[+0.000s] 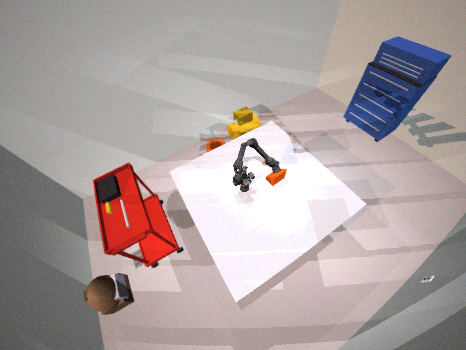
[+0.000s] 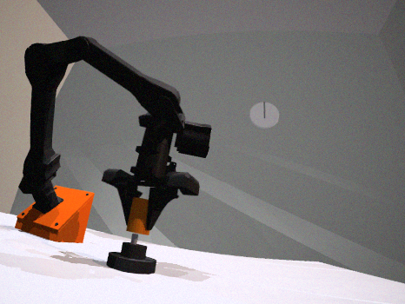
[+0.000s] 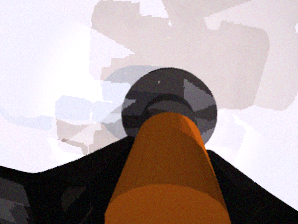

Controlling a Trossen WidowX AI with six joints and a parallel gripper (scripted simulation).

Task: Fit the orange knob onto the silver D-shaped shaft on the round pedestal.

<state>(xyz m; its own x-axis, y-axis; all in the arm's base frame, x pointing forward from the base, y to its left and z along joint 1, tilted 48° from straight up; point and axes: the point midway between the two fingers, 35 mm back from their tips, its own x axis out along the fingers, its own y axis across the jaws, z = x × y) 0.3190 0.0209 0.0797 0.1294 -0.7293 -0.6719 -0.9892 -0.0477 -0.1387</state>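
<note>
My gripper tip is now 3 cm below the orange knob. From my gripper tip the other things lie so: round black pedestal: 4 cm below.
</note>
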